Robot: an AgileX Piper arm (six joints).
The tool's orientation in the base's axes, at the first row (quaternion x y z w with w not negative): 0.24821 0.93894 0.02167 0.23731
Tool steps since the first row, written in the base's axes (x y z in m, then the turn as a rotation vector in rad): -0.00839 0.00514 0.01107 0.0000 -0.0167 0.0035; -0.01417 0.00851 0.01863 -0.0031 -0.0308 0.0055; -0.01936 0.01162 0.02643 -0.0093 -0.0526 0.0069; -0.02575 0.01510 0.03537 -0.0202 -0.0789 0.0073; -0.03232 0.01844 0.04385 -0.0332 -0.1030 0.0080; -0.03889 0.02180 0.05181 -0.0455 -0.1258 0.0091; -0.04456 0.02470 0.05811 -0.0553 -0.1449 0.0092; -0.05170 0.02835 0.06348 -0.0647 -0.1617 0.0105; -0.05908 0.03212 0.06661 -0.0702 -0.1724 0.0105
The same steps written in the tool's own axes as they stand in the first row. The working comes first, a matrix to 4 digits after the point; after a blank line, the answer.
The tool's axes in the first row as the columns of a matrix, in the base's axes (used below as rounded here):
-0.7642 0.4558 0.4564
0.4764 0.8758 -0.0771
-0.4349 0.1585 -0.8864

0.00405 0.00243 -0.01404 -0.0095 -0.0141 -0.0018; 0.00678 0.00395 -0.02364 -0.0147 -0.0275 -0.0039; 0.00884 0.00554 -0.03316 -0.0210 -0.0492 -0.0063; 0.01149 0.00709 -0.04427 -0.0253 -0.0772 -0.0096; 0.01441 0.00837 -0.05504 -0.0272 -0.1041 -0.0143; 0.01757 0.00958 -0.06535 -0.0291 -0.1295 -0.0191; 0.02055 0.01053 -0.07375 -0.0308 -0.1507 -0.0222; 0.02541 0.01133 -0.08205 -0.0322 -0.1694 -0.0264; 0.03148 0.01176 -0.08848 -0.0331 -0.1813 -0.0281
